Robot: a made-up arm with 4 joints.
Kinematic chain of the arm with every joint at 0, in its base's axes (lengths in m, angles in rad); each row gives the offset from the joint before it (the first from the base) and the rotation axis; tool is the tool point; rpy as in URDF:
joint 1: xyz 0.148 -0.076 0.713 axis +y
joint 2: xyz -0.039 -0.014 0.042 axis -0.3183 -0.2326 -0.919
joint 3: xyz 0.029 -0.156 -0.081 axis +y
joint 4: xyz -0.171 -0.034 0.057 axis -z
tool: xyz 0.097 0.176 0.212 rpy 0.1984 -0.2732 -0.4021
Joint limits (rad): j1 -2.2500..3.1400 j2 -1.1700..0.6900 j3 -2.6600..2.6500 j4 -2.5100..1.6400
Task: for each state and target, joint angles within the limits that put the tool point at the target. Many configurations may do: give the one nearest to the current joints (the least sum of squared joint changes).
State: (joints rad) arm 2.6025 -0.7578 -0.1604 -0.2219
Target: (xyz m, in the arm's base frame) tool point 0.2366 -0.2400 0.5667
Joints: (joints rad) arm 2.7610 -1.1700 -0.3853 0.0463
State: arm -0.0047 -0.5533 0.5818 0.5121
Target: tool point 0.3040 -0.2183 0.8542
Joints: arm 0.3740 -0.6769 -0.1262 0.8138
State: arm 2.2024 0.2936 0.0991 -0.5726
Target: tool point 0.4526 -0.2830 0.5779
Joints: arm 2.5893 -0.5582 0.1384 -1.2857
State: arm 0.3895 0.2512 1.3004 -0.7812
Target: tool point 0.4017 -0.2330 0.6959
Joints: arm 0.5606 0.5906 1.6586 -0.2977
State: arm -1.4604 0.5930 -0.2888 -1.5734
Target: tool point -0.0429 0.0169 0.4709
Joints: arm -1.5121 0.4096 -0.1070 -0.7618
